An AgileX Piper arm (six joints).
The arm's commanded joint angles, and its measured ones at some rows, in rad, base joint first. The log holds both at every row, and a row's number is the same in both.
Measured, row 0: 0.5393 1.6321 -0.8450 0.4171 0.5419 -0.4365
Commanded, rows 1 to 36: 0.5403 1.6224 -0.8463 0.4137 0.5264 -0.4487; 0.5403 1.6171 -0.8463 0.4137 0.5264 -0.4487; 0.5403 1.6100 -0.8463 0.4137 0.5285 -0.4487; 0.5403 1.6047 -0.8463 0.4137 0.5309 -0.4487; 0.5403 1.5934 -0.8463 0.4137 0.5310 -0.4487; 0.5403 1.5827 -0.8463 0.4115 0.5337 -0.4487; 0.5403 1.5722 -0.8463 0.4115 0.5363 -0.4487; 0.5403 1.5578 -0.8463 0.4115 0.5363 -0.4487; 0.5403 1.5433 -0.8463 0.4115 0.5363 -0.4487; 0.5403 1.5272 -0.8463 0.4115 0.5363 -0.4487; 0.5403 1.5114 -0.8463 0.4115 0.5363 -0.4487; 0.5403 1.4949 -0.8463 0.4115 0.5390 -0.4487; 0.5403 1.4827 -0.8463 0.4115 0.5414 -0.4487; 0.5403 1.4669 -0.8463 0.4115 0.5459 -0.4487; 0.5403 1.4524 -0.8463 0.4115 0.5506 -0.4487; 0.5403 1.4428 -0.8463 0.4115 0.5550 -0.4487; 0.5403 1.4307 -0.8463 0.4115 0.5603 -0.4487; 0.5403 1.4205 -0.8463 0.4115 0.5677 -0.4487; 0.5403 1.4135 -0.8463 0.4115 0.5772 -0.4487; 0.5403 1.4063 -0.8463 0.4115 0.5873 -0.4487; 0.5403 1.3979 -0.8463 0.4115 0.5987 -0.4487; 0.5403 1.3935 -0.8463 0.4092 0.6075 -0.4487; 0.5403 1.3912 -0.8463 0.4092 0.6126 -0.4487; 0.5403 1.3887 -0.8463 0.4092 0.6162 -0.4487; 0.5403 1.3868 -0.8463 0.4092 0.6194 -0.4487; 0.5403 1.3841 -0.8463 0.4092 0.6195 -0.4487; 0.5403 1.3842 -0.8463 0.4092 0.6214 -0.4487; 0.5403 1.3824 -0.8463 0.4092 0.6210 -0.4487; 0.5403 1.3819 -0.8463 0.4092 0.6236 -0.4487; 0.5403 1.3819 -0.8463 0.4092 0.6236 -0.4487; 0.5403 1.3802 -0.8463 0.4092 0.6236 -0.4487; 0.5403 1.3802 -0.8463 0.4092 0.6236 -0.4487; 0.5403 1.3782 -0.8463 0.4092 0.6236 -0.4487; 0.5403 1.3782 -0.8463 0.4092 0.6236 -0.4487; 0.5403 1.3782 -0.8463 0.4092 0.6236 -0.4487; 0.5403 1.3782 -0.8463 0.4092 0.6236 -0.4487
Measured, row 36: 0.5393 1.3925 -0.8450 0.4074 0.6326 -0.4365
